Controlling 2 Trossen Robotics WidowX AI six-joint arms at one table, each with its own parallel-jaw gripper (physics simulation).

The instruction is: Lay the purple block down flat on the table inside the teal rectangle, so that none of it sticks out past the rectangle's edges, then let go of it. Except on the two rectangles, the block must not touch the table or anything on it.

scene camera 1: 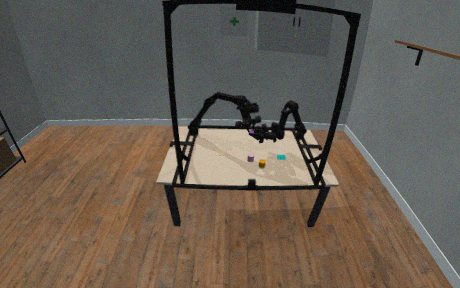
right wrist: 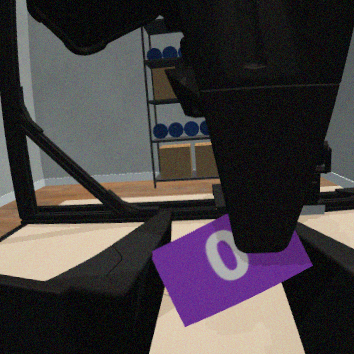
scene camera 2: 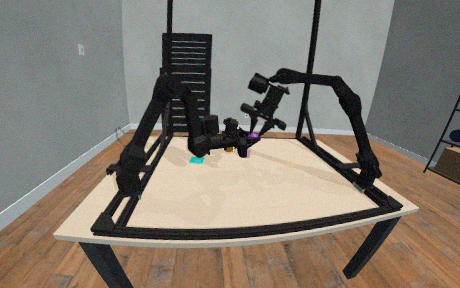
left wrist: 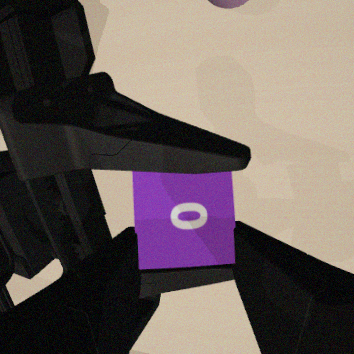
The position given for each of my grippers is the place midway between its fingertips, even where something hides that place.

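Note:
Scene camera 2 shows my left gripper [scene camera 2: 253,136] and my right gripper [scene camera 2: 259,136]. My left gripper grips a purple block, and my right gripper grips the purple block as well. The left wrist view shows the purple block [left wrist: 181,219], my left gripper [left wrist: 183,235] and my right gripper [left wrist: 253,215]. The right wrist view shows the purple block [right wrist: 203,272], my left gripper [right wrist: 253,244] and my right gripper [right wrist: 222,225].

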